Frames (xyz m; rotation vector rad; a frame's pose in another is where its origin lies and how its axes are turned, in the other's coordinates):
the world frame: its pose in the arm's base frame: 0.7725 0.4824 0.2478 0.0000 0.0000 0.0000
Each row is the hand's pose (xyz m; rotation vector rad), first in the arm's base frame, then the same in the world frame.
Working: the arm's base frame: its pose in the world frame: -0.7725 -0.4824 -0.2478 0.0000 0.0000 0.0000

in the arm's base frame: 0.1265 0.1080 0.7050 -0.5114 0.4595 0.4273
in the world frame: -0.6460 -0.3744 0.4572 -0.5114 0.4595 0.4273
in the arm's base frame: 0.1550 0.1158 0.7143 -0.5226 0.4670 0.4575
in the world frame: -0.6175 -0.3666 0.4665 -0.5226 0.4670 0.4575
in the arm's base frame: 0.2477 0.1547 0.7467 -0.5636 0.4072 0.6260
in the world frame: -0.5248 -0.3277 0.4989 -0.5636 0.4072 0.6260
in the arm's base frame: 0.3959 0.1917 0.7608 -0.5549 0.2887 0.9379
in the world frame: -0.3766 -0.2907 0.5130 -0.5549 0.2887 0.9379
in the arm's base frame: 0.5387 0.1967 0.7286 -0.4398 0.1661 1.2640
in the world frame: -0.2338 -0.2857 0.4808 -0.4398 0.1661 1.2640
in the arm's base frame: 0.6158 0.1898 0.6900 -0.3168 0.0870 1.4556
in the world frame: -0.1567 -0.2926 0.4422 -0.3168 0.0870 1.4556
